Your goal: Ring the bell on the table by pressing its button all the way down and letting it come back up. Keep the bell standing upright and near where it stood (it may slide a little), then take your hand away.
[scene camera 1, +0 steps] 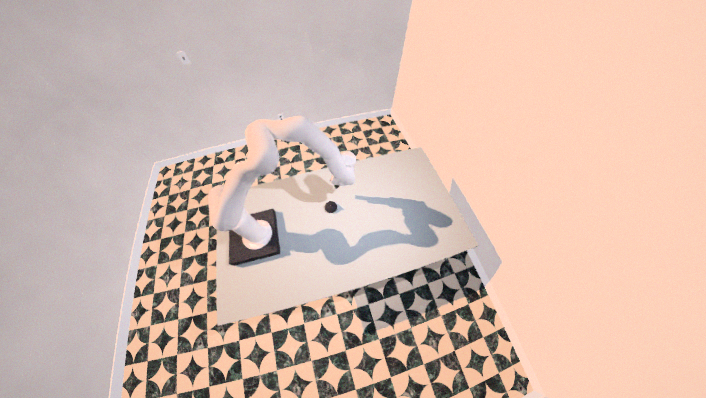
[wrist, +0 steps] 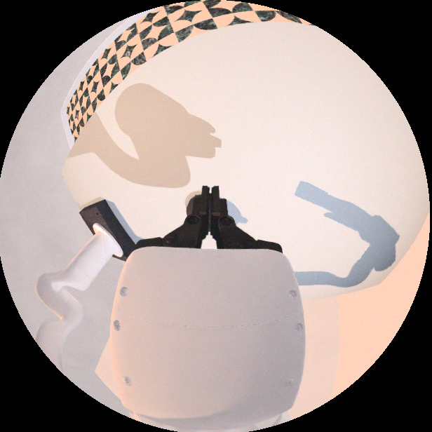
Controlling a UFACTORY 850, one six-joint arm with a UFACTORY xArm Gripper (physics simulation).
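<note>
The bell [scene camera 1: 330,206], a small dark round shape, stands on the pale table [scene camera 1: 260,292] [wrist: 310,100], right of the arm's base in the scene view. In the wrist view the black fingers hide most or all of it; parts of its shadows show on both sides of them. My gripper [scene camera 1: 337,186] [wrist: 209,197] is shut with nothing between its fingers. It points down above the table, and in the wrist view it overlaps the bell's place. In the scene view its tips appear just above and slightly right of the bell. The bell's button cannot be made out.
The arm's dark base block [scene camera 1: 254,237] [wrist: 102,215] stands at the left end of the table. Shadows of the arm lie across the table top. A grey wall [scene camera 1: 125,100] stands behind, and a peach wall [scene camera 1: 575,150] stands beyond the right end.
</note>
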